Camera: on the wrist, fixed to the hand. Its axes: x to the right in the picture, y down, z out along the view.
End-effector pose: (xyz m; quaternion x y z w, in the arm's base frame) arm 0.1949 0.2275 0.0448 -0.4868 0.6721 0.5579 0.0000
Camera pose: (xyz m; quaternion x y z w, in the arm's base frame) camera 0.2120 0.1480 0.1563 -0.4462 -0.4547 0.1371 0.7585
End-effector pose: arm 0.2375 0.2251 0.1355 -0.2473 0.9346 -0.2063 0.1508
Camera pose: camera 0.1774 0.3323 0.1983 -0.9438 -0.2989 -0.0808 0.1153
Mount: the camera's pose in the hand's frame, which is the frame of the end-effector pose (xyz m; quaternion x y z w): -0.0175 0.0801 -0.1110 -0.0234 0.3276 0.9444 0.0119
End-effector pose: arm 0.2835 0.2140 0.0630 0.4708 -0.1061 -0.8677 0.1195
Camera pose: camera 0.3948 0.1354 0.0413 0.1869 -0.3864 0.2543 0.8667
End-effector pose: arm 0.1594 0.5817 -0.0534 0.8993 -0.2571 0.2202 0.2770
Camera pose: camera 0.0710 0.5983 0.0512 0.3107 0.7668 -0.5528 0.0994
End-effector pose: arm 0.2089 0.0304 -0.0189 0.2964 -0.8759 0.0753 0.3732
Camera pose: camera 0.2400 0.1428 0.0549 -0.8571 -0.1699 0.4300 0.2272
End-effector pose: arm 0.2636 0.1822 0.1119 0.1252 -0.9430 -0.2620 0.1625
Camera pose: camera 0.3088 0.2041 0.2404 -0.8071 -0.0701 0.1693 0.5613
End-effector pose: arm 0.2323 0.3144 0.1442 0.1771 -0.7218 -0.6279 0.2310
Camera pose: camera 0.3113 0.2443 0.2330 -0.4793 -0.0855 0.2518 0.8364
